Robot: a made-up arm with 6 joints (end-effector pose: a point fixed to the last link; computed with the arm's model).
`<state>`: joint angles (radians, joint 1 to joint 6).
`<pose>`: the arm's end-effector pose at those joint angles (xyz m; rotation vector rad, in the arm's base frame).
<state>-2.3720 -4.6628 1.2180 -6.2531 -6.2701 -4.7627</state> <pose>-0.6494 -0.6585 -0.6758 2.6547 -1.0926 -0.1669</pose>
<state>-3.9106 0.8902 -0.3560 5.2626 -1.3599 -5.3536</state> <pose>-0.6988 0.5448 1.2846 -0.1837 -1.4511 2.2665</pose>
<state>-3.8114 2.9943 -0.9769 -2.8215 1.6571 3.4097</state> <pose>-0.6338 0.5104 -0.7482 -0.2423 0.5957 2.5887</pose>
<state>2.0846 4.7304 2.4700 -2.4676 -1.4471 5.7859</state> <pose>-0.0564 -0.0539 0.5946 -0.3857 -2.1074 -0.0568</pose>
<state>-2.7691 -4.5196 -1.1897 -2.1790 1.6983 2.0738</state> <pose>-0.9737 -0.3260 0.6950 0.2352 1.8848 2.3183</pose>
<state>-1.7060 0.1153 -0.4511 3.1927 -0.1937 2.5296</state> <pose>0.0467 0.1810 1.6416 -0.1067 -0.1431 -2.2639</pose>
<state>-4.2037 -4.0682 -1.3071 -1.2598 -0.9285 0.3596</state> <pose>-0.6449 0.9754 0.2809 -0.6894 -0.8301 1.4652</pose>
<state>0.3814 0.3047 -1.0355 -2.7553 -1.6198 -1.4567</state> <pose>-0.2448 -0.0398 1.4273 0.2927 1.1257 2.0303</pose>
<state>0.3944 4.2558 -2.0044 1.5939 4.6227 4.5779</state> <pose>0.0066 -0.0695 -0.6042 0.3942 1.7379 -1.5949</pose>
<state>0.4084 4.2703 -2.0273 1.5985 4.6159 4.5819</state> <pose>0.0066 -0.0698 -0.5904 0.3991 1.7321 -1.5823</pose>
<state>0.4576 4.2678 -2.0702 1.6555 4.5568 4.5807</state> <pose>0.0225 -0.0622 -0.5658 0.4656 1.7308 -1.5688</pose>
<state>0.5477 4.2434 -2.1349 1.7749 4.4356 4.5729</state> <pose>0.0520 -0.0409 -0.5284 0.5950 1.7544 -1.5520</pose>
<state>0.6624 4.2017 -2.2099 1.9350 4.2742 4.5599</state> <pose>0.0810 -0.0047 -0.4828 0.7395 1.8278 -1.5351</pose>
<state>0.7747 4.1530 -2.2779 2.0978 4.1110 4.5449</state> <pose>0.0981 0.0375 -0.4373 0.8423 1.9451 -1.5283</pose>
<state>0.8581 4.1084 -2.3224 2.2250 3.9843 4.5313</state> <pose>0.1040 0.0726 -0.4036 0.8846 2.0615 -1.5360</pose>
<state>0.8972 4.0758 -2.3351 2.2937 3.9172 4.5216</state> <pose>0.1066 0.0931 -0.3906 0.8934 2.1319 -1.5500</pose>
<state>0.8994 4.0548 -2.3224 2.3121 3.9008 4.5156</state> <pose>0.1107 0.1011 -0.3962 0.8974 2.1524 -1.5626</pose>
